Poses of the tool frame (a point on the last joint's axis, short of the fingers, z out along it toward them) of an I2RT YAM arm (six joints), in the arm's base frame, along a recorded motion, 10 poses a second.
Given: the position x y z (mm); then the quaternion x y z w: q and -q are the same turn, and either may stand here.
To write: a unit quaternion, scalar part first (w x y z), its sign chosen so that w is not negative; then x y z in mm. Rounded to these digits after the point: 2 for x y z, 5 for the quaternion.
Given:
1: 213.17 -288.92 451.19 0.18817 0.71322 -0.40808 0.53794
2: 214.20 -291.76 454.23 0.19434 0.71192 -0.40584 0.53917
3: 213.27 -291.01 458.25 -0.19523 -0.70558 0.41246 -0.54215
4: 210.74 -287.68 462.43 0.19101 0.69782 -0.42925 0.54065
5: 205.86 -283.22 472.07 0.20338 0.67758 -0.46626 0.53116
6: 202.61 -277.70 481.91 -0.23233 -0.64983 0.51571 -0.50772
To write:
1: 0.53794 0.18817 0.71322 -0.40808 213.17 -288.92 451.19
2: 0.53917 0.19434 0.71192 -0.40584 214.20 -291.76 454.23
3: 0.54215 0.19523 0.70558 -0.41246 213.27 -291.01 458.25
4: 0.54065 0.19101 0.69782 -0.42925 210.74 -287.68 462.43
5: 0.53116 0.20338 0.67758 -0.46626 205.86 -283.22 472.07
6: 0.50772 0.23233 0.64983 -0.51571 202.61 -277.70 481.91
